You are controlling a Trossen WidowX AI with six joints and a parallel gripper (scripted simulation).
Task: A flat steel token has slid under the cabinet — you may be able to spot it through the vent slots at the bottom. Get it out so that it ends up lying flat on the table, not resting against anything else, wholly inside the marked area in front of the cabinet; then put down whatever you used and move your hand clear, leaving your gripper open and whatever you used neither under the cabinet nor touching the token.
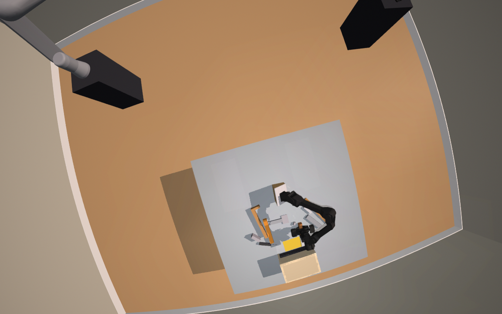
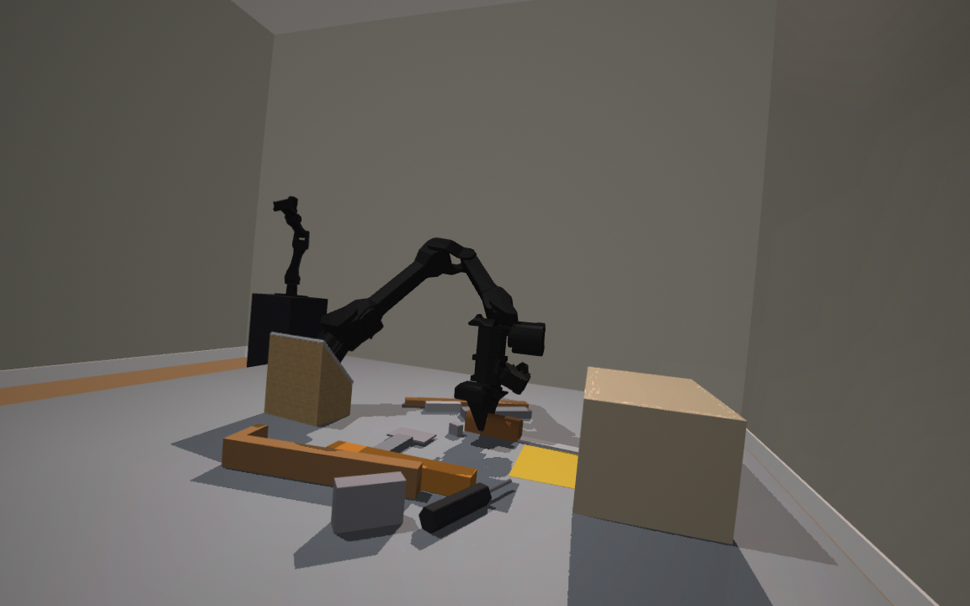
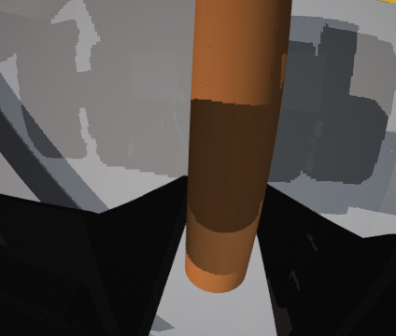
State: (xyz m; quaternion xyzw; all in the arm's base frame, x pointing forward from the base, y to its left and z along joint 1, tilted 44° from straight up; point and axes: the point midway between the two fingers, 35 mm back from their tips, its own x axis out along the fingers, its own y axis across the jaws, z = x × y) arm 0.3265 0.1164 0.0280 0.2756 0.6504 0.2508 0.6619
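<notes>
The grey cube lies 4 cm to the right of my gripper tip and 4 cm behind it. Also, from my gripper tip: grey bar 12 cm to the left, 2 cm behind; then orange stick 16 cm to the left, 10 cm behind; then grey t-shaped piece 16 cm to the right, 10 cm behind.
</notes>
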